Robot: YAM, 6 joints.
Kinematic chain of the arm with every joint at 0, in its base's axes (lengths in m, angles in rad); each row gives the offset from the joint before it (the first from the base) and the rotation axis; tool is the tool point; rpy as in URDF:
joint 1: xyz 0 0 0.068 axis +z
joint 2: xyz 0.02 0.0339 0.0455 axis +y
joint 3: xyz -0.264 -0.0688 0 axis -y
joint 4: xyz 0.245 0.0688 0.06 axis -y
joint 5: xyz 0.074 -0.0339 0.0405 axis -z
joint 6: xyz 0.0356 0 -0.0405 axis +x
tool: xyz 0 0 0 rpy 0 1.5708 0
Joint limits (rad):
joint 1: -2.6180..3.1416
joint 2: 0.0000..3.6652
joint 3: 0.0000..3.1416
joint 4: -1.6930..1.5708
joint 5: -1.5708..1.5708
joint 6: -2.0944..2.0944
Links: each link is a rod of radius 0.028 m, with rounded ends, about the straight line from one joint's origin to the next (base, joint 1, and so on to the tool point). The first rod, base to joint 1, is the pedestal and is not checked.
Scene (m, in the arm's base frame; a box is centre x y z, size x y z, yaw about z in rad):
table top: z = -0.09
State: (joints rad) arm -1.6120 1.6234 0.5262 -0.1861 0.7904 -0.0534
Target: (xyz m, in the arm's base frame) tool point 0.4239 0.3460 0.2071
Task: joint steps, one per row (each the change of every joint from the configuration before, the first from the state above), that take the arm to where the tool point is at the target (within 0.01 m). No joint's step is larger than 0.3 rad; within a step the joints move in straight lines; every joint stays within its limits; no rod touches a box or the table.
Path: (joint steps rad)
1: 0.2909 0.0890 0.1627 0.0503 -0.0374 0.0000
2: 0.2909 0.0889 0.1626 0.0503 -0.0374 0.0000
3: 0.2909 0.0890 0.1627 0.0503 -0.0375 0.0000
4: 0.2909 0.0890 0.1626 0.0503 -0.0374 0.0000
5: 0.2909 0.0889 0.1627 0.0503 -0.0374 0.0000
6: 0.2909 0.0890 0.1626 0.0503 -0.0374 0.0000
7: 0.2909 0.0890 0.1627 0.0503 -0.0374 0.0000
8: 0.2909 0.0890 0.1626 0.0503 -0.0375 0.0000

